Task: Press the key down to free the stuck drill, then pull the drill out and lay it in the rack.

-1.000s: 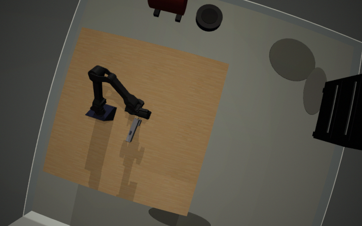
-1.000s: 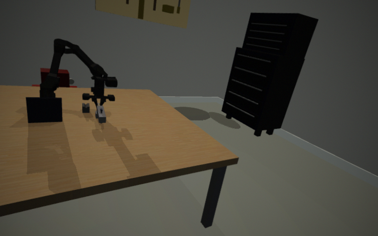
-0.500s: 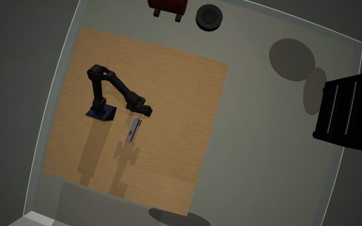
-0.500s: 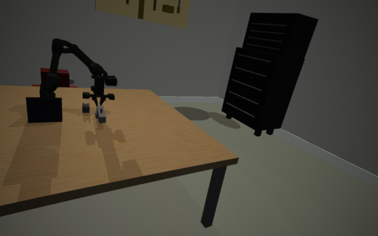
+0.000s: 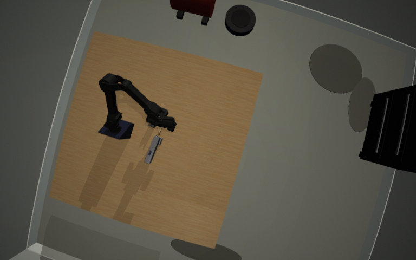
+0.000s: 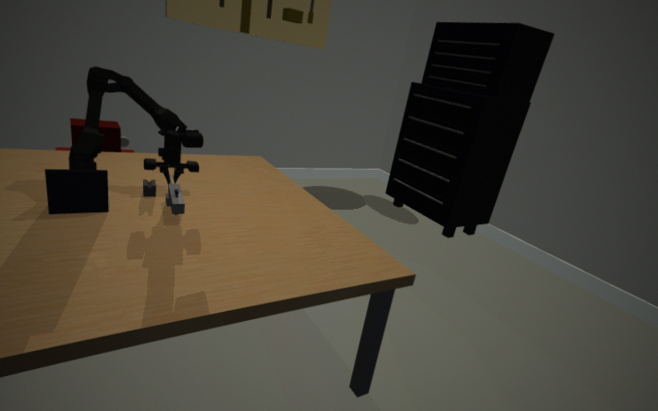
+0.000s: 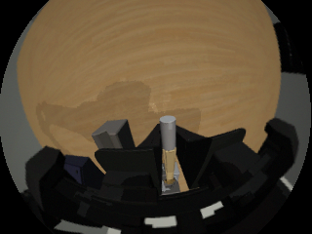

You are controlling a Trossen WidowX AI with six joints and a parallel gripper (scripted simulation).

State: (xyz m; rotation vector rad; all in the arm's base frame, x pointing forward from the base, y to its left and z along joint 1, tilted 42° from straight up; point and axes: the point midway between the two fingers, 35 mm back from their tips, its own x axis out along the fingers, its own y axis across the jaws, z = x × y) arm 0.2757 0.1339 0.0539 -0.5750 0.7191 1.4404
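The drill is 40 mm to the right of my gripper tip and 30 mm above it. Round my gripper tip: dark key (20 mm behind, 220 mm to the right, 30 mm above); then grey holder block (20 mm behind, 190 mm to the right, 20 mm above); then rack (80 mm behind, 20 mm to the right).
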